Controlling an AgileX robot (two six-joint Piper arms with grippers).
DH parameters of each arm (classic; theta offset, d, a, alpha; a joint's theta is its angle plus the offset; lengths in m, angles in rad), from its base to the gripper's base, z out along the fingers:
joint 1: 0 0.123 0 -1.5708
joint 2: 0.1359 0 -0.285 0
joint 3: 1.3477 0 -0.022 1.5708
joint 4: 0 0.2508 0 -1.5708
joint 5: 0 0 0.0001 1.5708
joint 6: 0 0.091 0 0
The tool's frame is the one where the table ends.
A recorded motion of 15 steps. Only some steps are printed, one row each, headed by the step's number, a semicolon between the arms.
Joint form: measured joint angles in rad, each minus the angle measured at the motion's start. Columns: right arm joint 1, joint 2, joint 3, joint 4, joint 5, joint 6; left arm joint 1, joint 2, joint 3, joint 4, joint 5, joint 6.
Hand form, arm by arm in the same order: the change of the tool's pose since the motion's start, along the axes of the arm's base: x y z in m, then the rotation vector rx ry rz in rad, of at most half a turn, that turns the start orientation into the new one. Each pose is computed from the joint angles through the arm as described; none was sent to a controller.
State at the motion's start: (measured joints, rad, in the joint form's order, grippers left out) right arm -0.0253 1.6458 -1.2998 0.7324 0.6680 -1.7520; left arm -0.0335 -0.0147 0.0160 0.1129 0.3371 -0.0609
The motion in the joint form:
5: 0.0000 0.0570 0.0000 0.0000 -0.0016 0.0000; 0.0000 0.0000 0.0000 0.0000 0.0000 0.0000
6: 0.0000 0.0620 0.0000 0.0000 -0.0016 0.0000; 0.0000 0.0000 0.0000 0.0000 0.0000 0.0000
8: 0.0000 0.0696 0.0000 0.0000 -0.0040 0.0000; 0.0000 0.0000 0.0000 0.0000 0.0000 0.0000
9: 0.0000 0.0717 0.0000 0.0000 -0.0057 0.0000; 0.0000 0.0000 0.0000 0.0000 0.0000 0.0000
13: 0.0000 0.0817 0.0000 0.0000 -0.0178 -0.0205; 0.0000 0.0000 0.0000 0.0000 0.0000 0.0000
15: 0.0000 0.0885 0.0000 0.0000 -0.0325 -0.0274; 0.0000 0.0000 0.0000 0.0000 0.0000 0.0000
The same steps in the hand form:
5: 0.0096 -0.0003 -0.0211 0.0011 0.0558 -0.0010; 0.0000 0.0000 0.0000 0.0000 0.0000 0.0000
6: 0.0104 -0.0003 -0.0230 0.0012 0.0608 -0.0010; 0.0000 0.0000 0.0000 0.0000 0.0000 0.0000
8: 0.0117 -0.0005 -0.0258 0.0009 0.0666 -0.0026; 0.0000 0.0000 0.0000 0.0000 0.0000 0.0000
9: 0.0121 -0.0006 -0.0265 0.0006 0.0675 -0.0036; 0.0000 0.0000 0.0000 0.0000 0.0000 0.0000
13: 0.0144 -0.0012 -0.0299 -0.0147 0.0605 0.0023; 0.0000 0.0000 0.0000 0.0000 0.0000 0.0000
15: 0.0164 -0.0020 -0.0320 -0.0222 0.0538 -0.0024; 0.0000 0.0000 0.0000 0.0000 0.0000 0.0000

